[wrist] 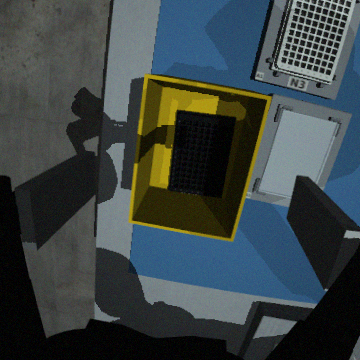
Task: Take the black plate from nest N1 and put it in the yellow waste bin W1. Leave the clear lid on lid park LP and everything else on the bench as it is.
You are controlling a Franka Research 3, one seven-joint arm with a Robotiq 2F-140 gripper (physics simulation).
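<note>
The black plate (202, 154) lies inside the yellow waste bin (141, 150), on its floor, in the wrist view's centre. My gripper (191, 184) is open and empty, its two fingers wide apart above and to the near side of the bin. The clear lid (297, 152) lies on a grey holder right of the bin; I cannot read a label on that holder. Nest N1 does not show under a readable label.
A white plate with a grid of square wells (315, 42) sits in the nest labelled N3 (270, 75) at the upper right. A dark-framed holder (256, 320) shows partly at the bottom right. The bench's edge runs along the left, with grey floor (50, 60) beyond.
</note>
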